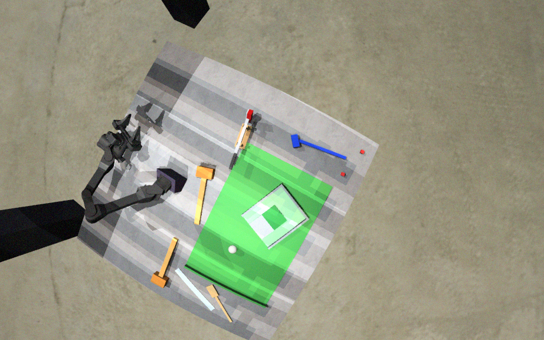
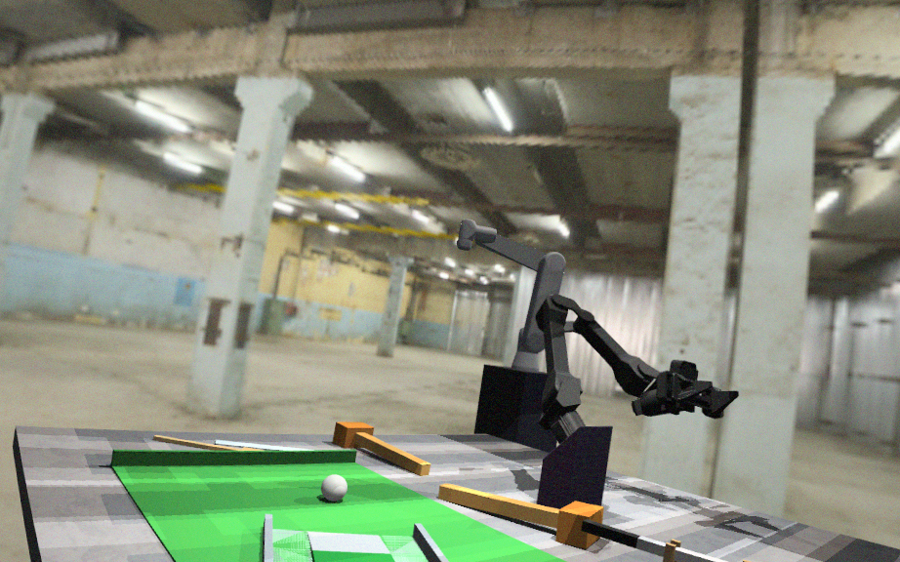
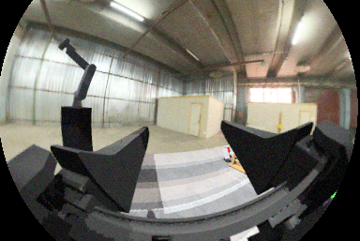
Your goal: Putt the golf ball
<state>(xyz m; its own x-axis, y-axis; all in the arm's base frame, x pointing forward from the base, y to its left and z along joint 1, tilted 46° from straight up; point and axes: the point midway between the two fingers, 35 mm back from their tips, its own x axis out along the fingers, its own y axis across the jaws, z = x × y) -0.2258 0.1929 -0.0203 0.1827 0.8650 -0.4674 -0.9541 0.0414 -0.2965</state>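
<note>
My gripper tip is now 41 cm short of the red putter, 17 cm to the right of it and 21 cm above it. Also, from my gripper tip: white bar (59 cm ahead, 66 cm to the right, 27 cm below); blue putter (75 cm ahead, 33 cm to the left, 26 cm below); white golf ball (65 cm ahead, 32 cm to the right, 25 cm below).
</note>
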